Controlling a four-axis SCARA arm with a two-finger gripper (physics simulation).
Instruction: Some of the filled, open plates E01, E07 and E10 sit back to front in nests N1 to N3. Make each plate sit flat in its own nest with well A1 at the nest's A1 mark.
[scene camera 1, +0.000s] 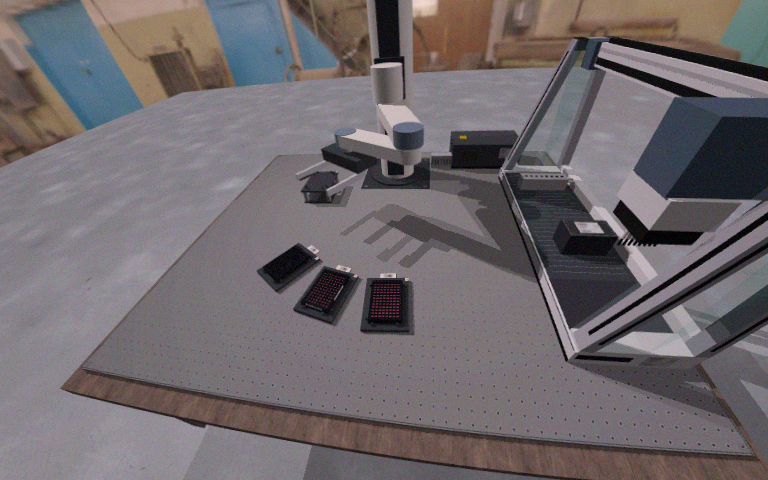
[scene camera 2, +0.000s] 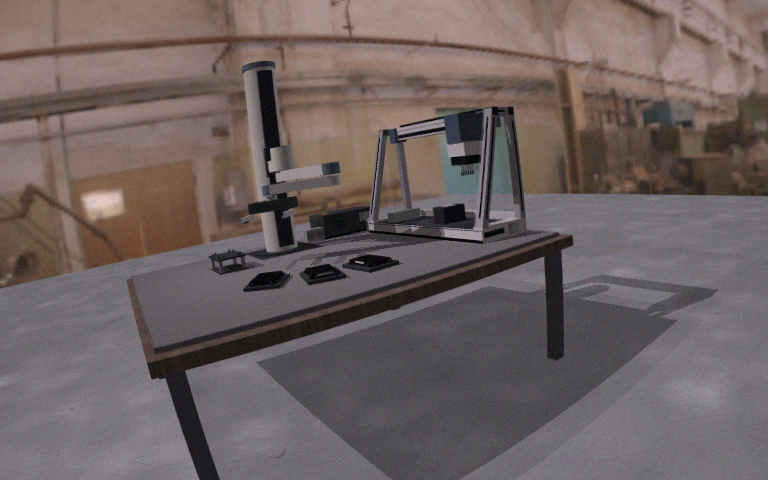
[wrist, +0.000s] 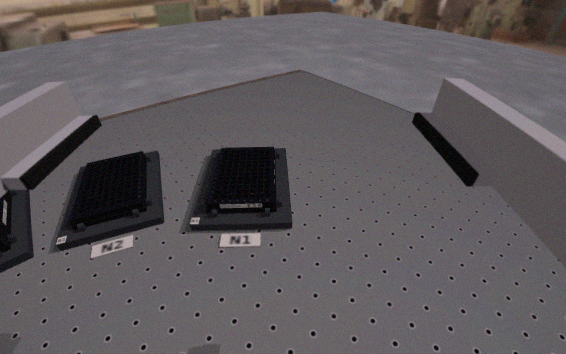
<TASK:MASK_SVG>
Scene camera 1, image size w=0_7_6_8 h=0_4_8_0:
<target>gripper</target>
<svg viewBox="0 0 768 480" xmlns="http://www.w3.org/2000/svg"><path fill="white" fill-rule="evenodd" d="M377 158L339 148L336 143L333 143L321 149L324 161L297 173L296 177L297 180L302 181L331 164L356 173L327 189L326 195L330 197L365 177L365 170L376 165Z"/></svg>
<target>black plate E07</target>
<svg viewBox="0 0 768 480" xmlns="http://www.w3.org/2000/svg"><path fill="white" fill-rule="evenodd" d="M324 269L301 301L301 305L329 314L330 309L333 308L350 277L346 274Z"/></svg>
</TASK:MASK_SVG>
